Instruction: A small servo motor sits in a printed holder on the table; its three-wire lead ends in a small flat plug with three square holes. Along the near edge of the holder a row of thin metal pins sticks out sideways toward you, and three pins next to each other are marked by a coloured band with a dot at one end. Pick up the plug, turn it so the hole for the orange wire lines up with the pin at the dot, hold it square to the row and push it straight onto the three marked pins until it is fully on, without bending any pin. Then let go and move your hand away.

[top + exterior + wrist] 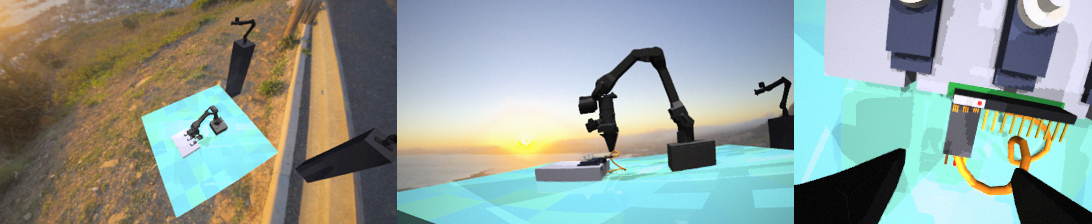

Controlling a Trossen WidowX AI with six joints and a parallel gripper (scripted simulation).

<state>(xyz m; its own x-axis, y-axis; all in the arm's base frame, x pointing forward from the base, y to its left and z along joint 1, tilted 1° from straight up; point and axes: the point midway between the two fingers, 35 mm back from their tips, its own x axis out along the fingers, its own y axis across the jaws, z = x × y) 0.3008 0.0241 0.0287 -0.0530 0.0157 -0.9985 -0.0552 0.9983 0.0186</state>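
Now: gripper tip 9 cm short of the servo, 3 cm to the left of it and 4 cm above it. Round my gripper tip: grey printed holder 19 cm ahead, 2 cm to the right, 7 cm below.
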